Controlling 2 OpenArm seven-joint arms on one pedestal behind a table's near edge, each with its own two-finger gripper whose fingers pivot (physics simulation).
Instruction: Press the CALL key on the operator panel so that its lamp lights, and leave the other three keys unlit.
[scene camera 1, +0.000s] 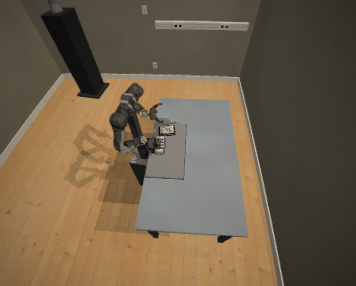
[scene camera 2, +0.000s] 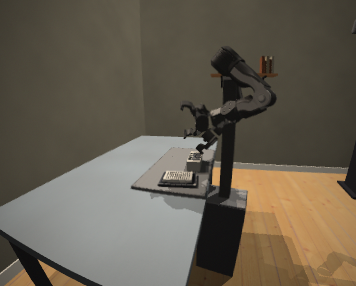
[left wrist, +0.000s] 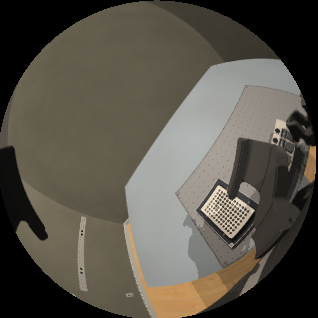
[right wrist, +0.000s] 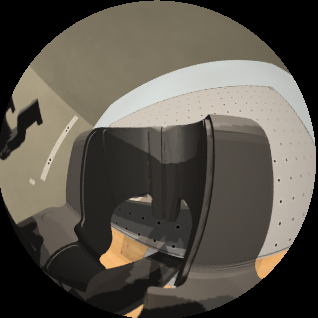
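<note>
The operator panel (scene camera 1: 160, 149) (scene camera 2: 193, 165) (left wrist: 277, 125), a pale box with dark keys, stands on the grey perforated board. In the left wrist view, two lamp spots on it look dark; the key labels are too small to read and part of the panel is hidden. My right gripper (scene camera 2: 200, 149) (right wrist: 165, 218) is shut and empty, tips down at the panel's top; whether they touch a key, and which one, I cannot tell. My left gripper (scene camera 1: 159, 112) (scene camera 2: 186, 120) (left wrist: 137, 214) is open and empty, raised clear of the panel.
A white block with many holes (scene camera 1: 167, 130) (scene camera 2: 178, 175) (left wrist: 227, 212) sits in a dark tray beside the panel on the perforated board (scene camera 1: 167, 167) (scene camera 2: 152, 177) (left wrist: 215, 145) (right wrist: 295, 192). The board lies on the blue-grey table (scene camera 1: 210, 175) (scene camera 2: 90, 200) along its near edge.
</note>
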